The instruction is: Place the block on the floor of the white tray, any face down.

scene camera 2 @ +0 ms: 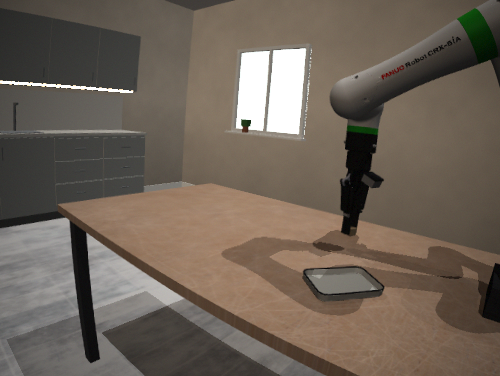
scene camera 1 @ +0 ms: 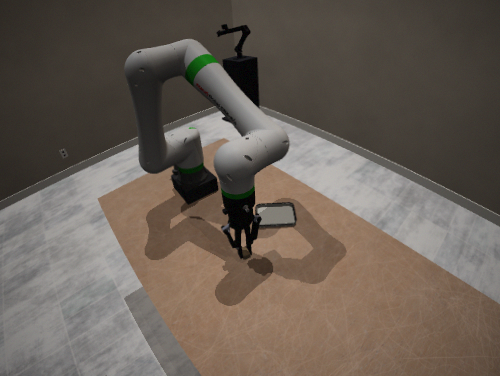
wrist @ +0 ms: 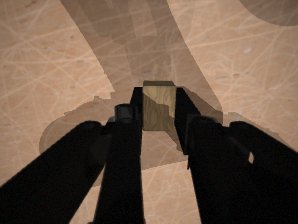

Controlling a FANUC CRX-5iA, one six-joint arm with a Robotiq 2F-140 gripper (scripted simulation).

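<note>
You'd find my gripper (wrist: 157, 101) in the wrist view, and it's there at (scene camera 1: 244, 254) and (scene camera 2: 348, 232) too. There's a wooden block (wrist: 159, 97) as well. Then there's a white tray (scene camera 2: 355, 280), which I also see at (scene camera 1: 283, 214), but in the wrist view the tray is out of frame.
</note>
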